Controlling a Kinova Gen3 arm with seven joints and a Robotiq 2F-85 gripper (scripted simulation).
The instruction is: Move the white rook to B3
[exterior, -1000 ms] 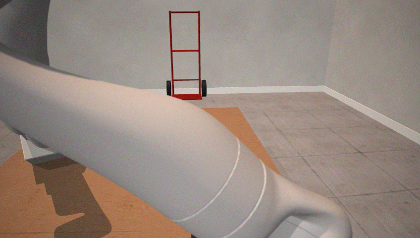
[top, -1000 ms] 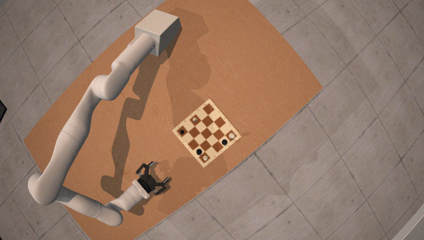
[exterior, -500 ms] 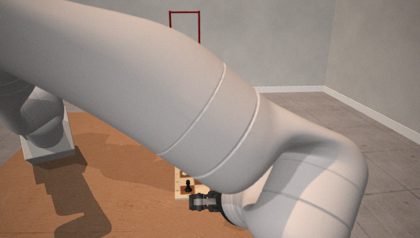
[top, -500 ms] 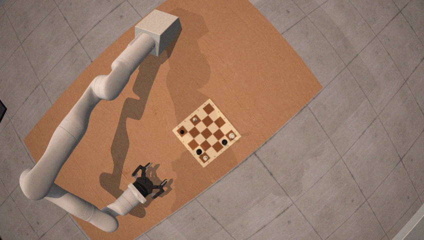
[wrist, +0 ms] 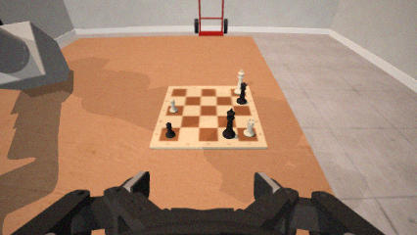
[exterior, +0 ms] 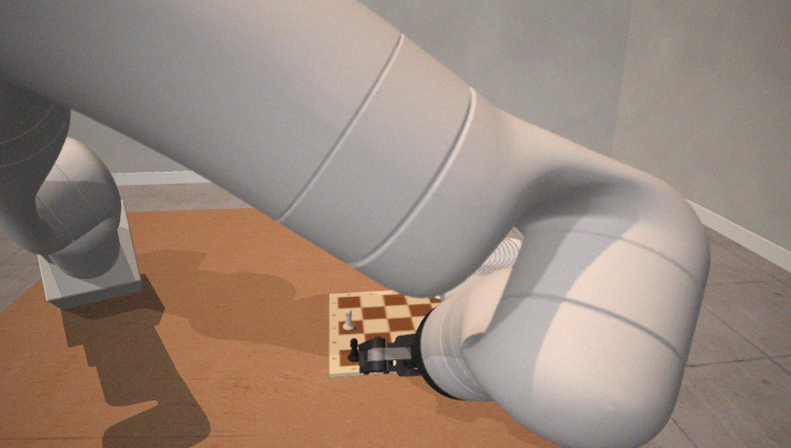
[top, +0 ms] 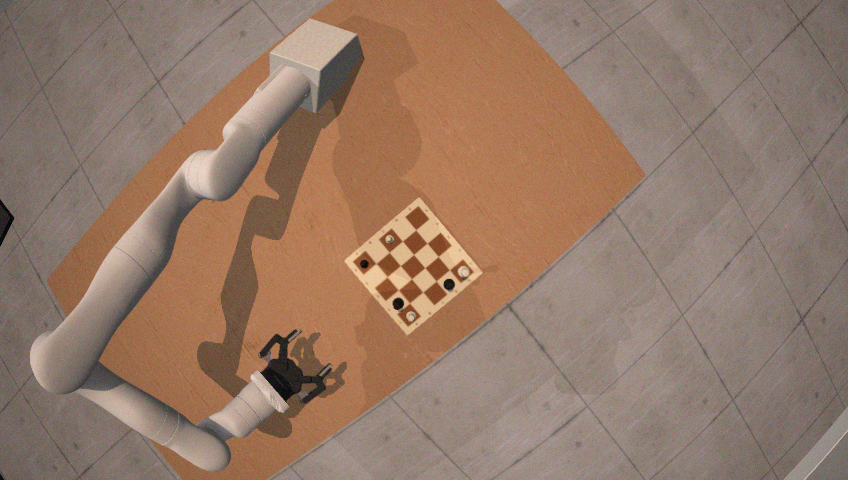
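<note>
Now: hand 120 mm short of the white rook, 170 mm to the right of it and 110 mm above it. Round my hand: small chessboard 60 mm ahead, 250 mm to the left, 130 mm below; then black pawn 30 mm behind, 190 mm to the left, 110 mm below; then tall black piece 80 mm ahead, 170 mm to the left, 100 mm below.
</note>
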